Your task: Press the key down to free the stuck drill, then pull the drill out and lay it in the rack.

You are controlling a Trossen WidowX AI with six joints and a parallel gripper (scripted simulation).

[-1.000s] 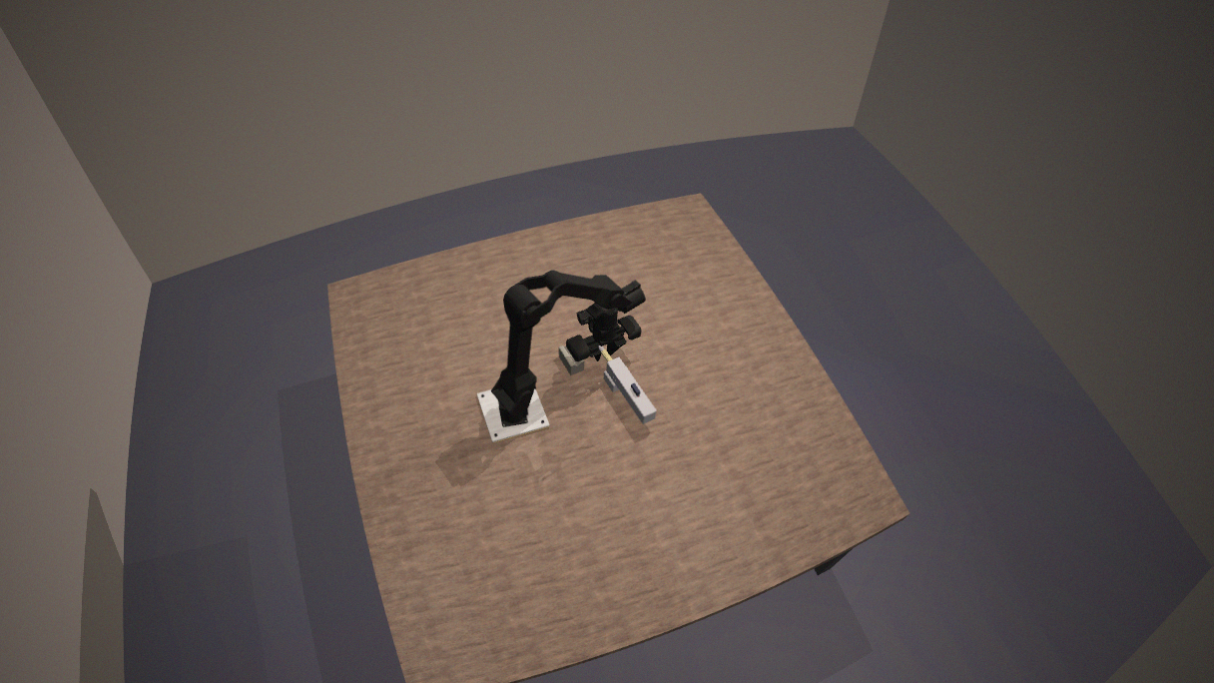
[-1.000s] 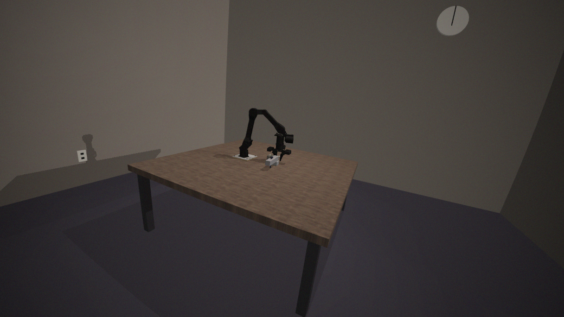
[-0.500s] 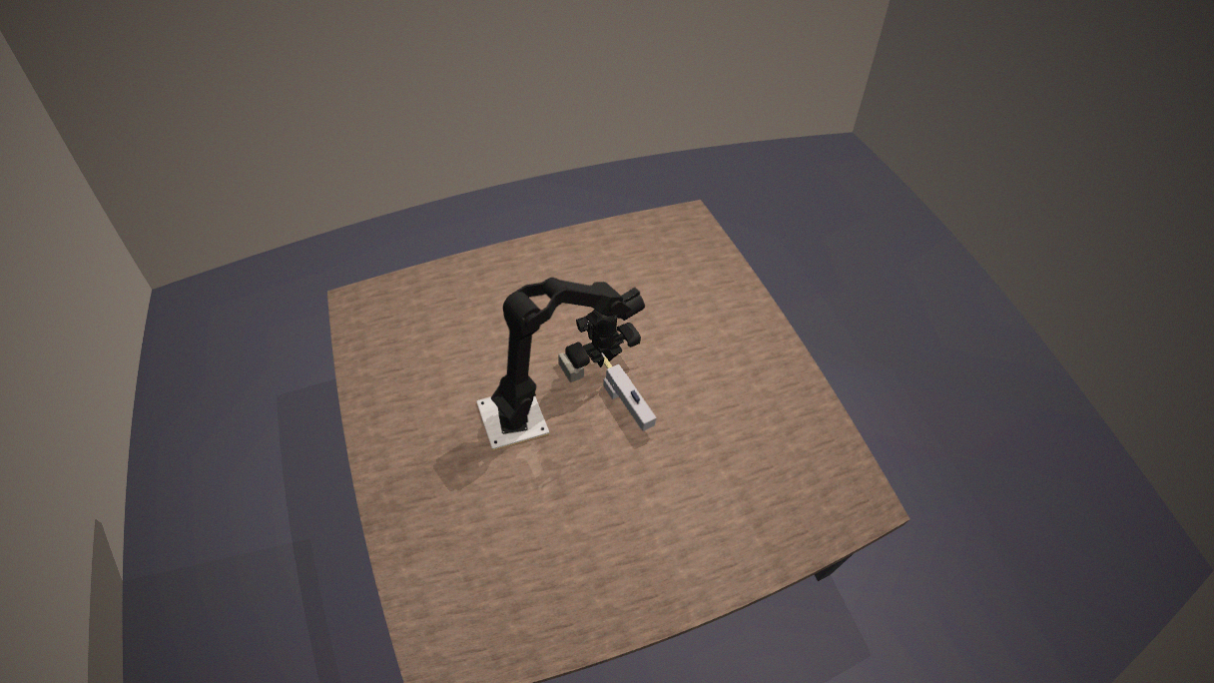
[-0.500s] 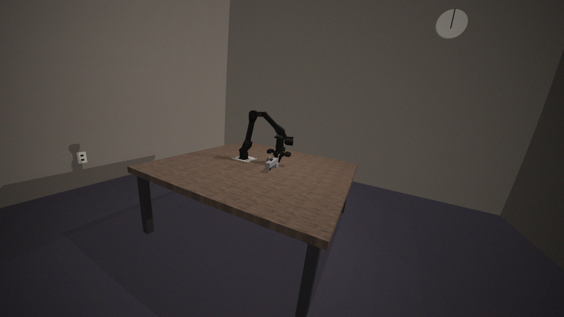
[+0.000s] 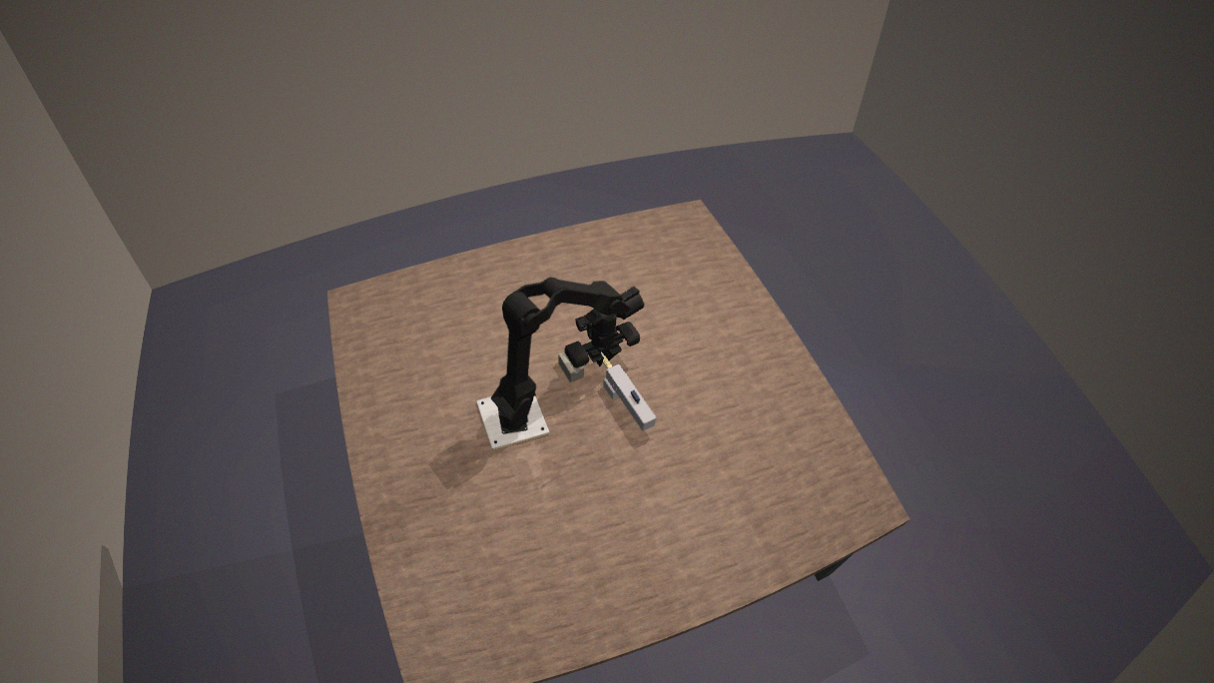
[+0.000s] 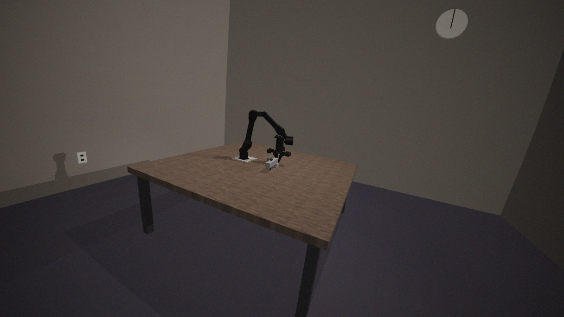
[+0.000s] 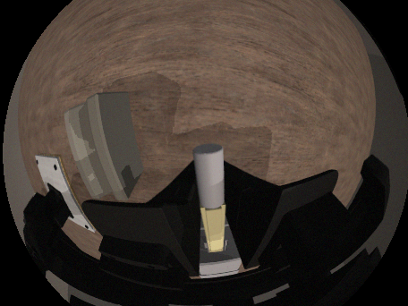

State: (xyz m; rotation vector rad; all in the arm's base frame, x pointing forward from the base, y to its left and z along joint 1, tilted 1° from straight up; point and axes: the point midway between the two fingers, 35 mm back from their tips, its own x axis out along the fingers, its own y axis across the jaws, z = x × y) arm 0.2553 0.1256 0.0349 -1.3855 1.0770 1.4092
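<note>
My gripper tip is 10 mm short of the yellow drill, 40 mm to the left of it and 40 mm below it. Round my gripper tip: pale grey sleeve 40 mm ahead, 130 mm to the right, 30 mm above; dark key 40 mm ahead, 160 mm to the right, 40 mm above; grey rack 80 mm behind, 10 mm to the left, 10 mm above.
</note>
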